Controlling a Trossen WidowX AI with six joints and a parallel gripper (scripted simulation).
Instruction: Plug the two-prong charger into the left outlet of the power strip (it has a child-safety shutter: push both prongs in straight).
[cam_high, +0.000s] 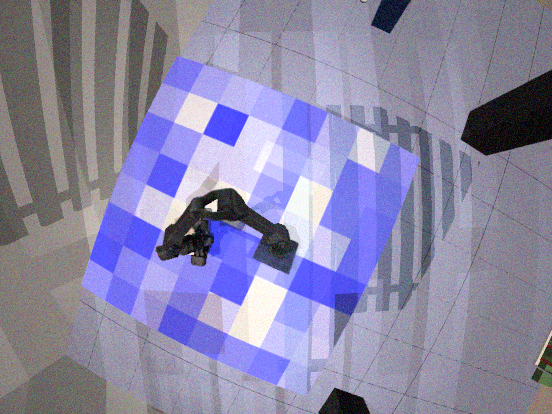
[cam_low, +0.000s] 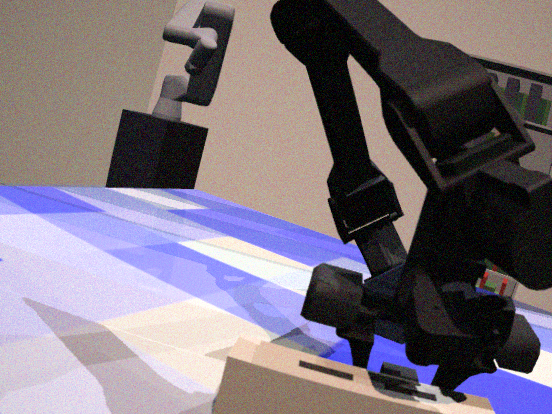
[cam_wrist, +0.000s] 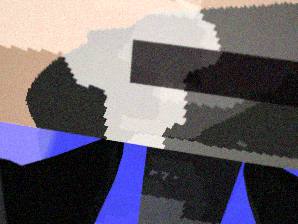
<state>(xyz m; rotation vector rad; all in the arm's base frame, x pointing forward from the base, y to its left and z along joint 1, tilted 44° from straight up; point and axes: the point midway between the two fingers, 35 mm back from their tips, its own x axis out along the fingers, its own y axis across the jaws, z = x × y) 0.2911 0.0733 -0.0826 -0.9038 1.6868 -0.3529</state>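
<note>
My gripper tip is 20 mm short of the charger, 10 mm to the right of it and 10 mm below it.
</note>
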